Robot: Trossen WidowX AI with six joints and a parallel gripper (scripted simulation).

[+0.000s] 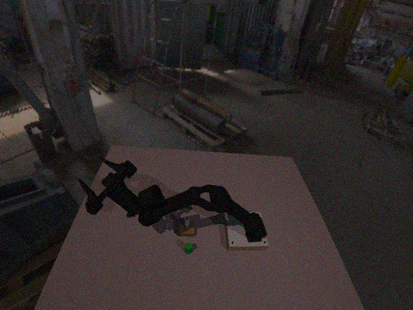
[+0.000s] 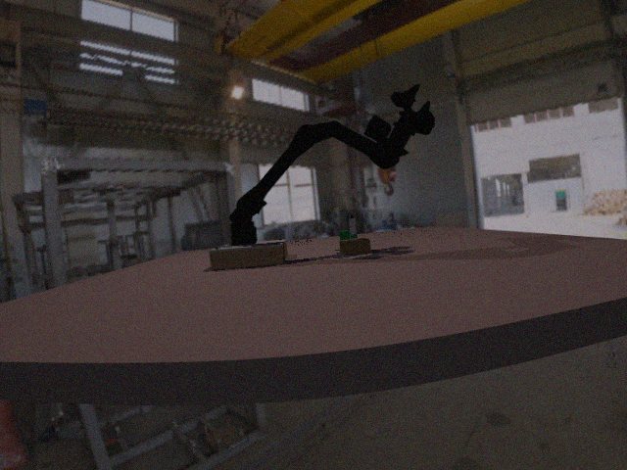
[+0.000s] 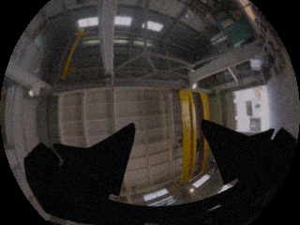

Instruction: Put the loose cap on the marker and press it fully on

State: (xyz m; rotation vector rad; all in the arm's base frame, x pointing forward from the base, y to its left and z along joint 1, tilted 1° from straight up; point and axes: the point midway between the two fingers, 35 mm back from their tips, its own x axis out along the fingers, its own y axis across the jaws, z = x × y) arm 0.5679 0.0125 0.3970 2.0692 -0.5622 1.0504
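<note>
The green cap is 440 mm below my gripper tip, 300 mm behind it and 30 mm to the left of it. From my gripper tip the other things lie so: tan holder block 450 mm below, 290 mm behind, 80 mm to the right.
</note>
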